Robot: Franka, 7 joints.
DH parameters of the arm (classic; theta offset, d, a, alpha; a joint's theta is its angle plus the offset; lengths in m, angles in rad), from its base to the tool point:
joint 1: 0 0.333 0 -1.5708
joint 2: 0 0 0 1.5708
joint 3: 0 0.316 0.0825 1.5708
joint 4: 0 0 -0.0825 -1.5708
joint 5: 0 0.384 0 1.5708
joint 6: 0 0 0.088 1.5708
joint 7: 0 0.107 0 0
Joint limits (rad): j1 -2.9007..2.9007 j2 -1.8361..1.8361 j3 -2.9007..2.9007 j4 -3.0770..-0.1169 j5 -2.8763..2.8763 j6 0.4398..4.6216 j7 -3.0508..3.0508
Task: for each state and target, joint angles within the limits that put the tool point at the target. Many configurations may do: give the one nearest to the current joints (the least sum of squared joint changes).
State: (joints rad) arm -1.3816 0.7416 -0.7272 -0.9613 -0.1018 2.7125 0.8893
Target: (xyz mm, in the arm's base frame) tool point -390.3 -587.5 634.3
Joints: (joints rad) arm -1.4661 0.4360 -0.8908 -1.3957 -0.0996 2.5605 0.8893
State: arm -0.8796 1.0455 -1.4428 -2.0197 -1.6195 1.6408 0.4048
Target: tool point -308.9 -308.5 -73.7
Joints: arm -1.1451 1.5985 -0.6661 -2.0458 -1.6435 1.8987 0.4048
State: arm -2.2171 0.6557 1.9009 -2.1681 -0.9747 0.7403 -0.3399
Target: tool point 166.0 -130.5 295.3
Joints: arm -2.1955 0.6623 1.8768 -2.7816 -0.7462 0.6874 -0.3399
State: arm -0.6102 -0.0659 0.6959 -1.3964 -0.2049 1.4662 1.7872
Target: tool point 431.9 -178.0 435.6
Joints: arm -0.8177 0.0196 0.4887 -1.9603 -0.2160 1.2301 1.7872
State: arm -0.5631 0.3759 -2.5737 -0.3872 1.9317 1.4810 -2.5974
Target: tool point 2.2 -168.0 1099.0
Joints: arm -0.5539 0.1266 -2.6239 -0.2725 1.9371 1.2738 -2.5974
